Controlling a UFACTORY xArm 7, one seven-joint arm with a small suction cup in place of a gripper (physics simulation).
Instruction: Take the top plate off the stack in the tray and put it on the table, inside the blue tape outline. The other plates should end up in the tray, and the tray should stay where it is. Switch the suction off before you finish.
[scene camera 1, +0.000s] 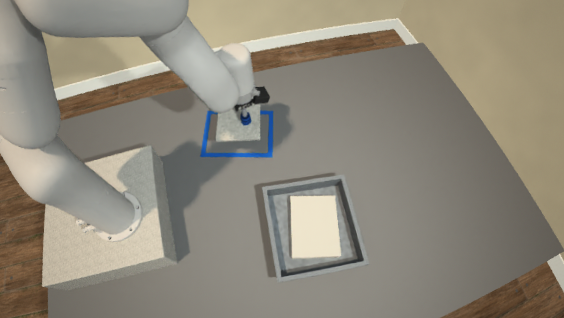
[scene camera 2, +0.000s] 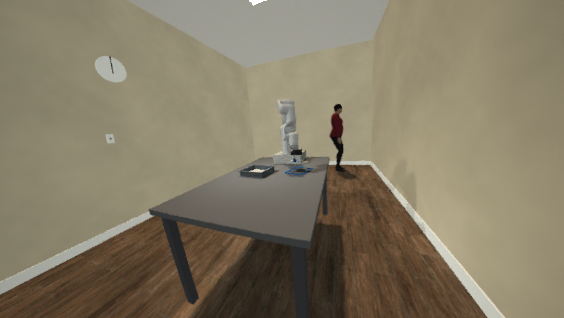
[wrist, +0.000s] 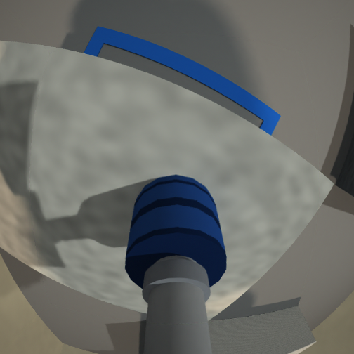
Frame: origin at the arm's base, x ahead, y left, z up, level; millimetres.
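Seen in the pictures: hand at its tool point: (scene camera 1: 246, 123) (scene camera 2: 294, 163); arm's base at its link origin: (scene camera 1: 118, 216) (scene camera 2: 286, 153).
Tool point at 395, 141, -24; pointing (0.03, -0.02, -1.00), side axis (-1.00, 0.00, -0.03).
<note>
Offsets run from my tool point to a thing's top centre, as dx, dy, dz. Level surfaces: height alone.
My suction cup (scene camera 1: 245, 121) (scene camera 2: 294, 160) (wrist: 176, 220) is blue and sits on top of a mottled grey-white plate {-13, +27, +13} (scene camera 1: 227, 131) (wrist: 125, 120). The plate hangs level on the cup, a little above the table, with a gap below it in scene camera 2. In scene camera 1 it appears within the blue tape outline (scene camera 1: 237, 155) (scene camera 2: 294, 174) (wrist: 200, 74), nearer its far side; the arm hides part of both. The grey tray {+45, -337, -27} (scene camera 1: 356, 225) (scene camera 2: 256, 175) stands on the table with a cream plate {+53, -334, -56} (scene camera 1: 315, 226) lying inside it. Whether more plates lie under that one is hidden.
The arm's speckled base block (scene camera 1: 110, 255) stands at the left of the table {dz -77} (scene camera 1: 425, 150) (scene camera 2: 250, 200). A person in a red top (scene camera 2: 337, 125) stands on the floor behind the table's far end. Walls surround the room.
</note>
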